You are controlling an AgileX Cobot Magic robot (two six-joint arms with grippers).
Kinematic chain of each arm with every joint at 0, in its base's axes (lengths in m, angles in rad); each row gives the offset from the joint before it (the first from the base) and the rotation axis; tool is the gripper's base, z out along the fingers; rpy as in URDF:
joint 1: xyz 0 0 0.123 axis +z
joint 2: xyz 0 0 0 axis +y
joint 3: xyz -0.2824 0 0.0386 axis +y
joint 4: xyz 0.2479 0 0.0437 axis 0.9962 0 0.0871
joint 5: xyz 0 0 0 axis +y
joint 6: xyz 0.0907 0 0.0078 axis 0.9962 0 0.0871
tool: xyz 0 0 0 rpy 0 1.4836 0
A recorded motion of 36 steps. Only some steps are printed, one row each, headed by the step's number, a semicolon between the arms.
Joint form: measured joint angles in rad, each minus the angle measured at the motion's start. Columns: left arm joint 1, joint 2, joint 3, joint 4, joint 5, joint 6; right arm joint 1, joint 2, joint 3, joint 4, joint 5, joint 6.
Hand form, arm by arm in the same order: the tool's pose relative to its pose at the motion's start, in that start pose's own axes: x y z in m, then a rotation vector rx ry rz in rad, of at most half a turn. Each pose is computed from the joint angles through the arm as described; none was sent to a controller.
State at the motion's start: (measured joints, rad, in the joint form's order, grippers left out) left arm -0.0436 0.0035 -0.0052 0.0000 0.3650 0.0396; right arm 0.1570 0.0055 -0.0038 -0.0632 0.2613 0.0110
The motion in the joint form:
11: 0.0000 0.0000 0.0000 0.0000 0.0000 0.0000; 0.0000 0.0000 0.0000 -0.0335 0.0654 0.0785
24: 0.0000 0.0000 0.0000 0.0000 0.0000 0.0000; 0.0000 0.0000 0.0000 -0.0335 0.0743 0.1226
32: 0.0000 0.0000 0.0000 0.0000 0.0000 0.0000; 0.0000 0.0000 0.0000 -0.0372 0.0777 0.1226
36: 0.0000 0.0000 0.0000 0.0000 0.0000 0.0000; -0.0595 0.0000 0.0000 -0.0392 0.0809 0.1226
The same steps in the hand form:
11: 0.0000 0.0000 0.0000 0.0000 0.0000 0.0000; 0.0059 -0.0010 -0.0002 0.0130 0.0648 0.0464
24: 0.0000 0.0000 0.0000 0.0000 0.0000 0.0000; 0.0067 -0.0011 -0.0003 0.0152 0.0734 0.0905
32: 0.0000 0.0000 0.0000 0.0000 0.0000 0.0000; 0.0070 -0.0012 -0.0003 0.0166 0.0767 0.0870
36: 0.0000 0.0000 0.0000 0.0000 0.0000 0.0000; 0.0075 -0.0045 -0.0005 0.0756 0.0805 0.0978

